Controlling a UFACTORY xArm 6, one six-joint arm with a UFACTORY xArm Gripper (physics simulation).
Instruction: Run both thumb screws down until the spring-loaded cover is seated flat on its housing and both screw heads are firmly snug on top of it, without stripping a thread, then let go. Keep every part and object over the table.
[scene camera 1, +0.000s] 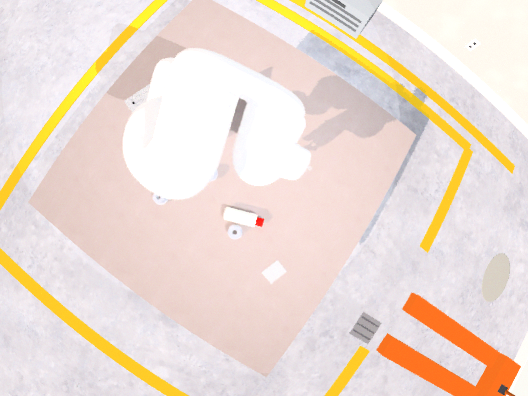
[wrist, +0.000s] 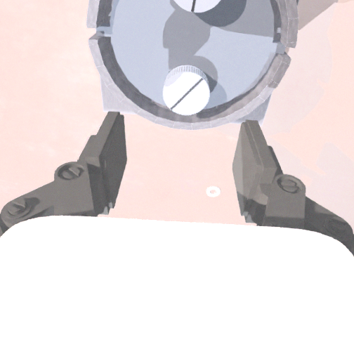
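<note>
In the wrist view, the pale blue-grey round cover lies inside the ring-shaped wall of the grey housing, which has a square base. A thumb screw with a slotted, knurled white head stands at the cover's near edge. A second thumb screw is cut off by the top of the view. How far each head stands above the cover is hard to tell. My gripper is open and empty, its fingertips at the near side of the housing in this view. The white arm hides the gripper and housing in the scene view.
A white cylinder with a red end lies on the table beside a round part with a hole. Another round part shows partly beside the arm. A white square lies further right. A small white ring shows between the fingers.
</note>
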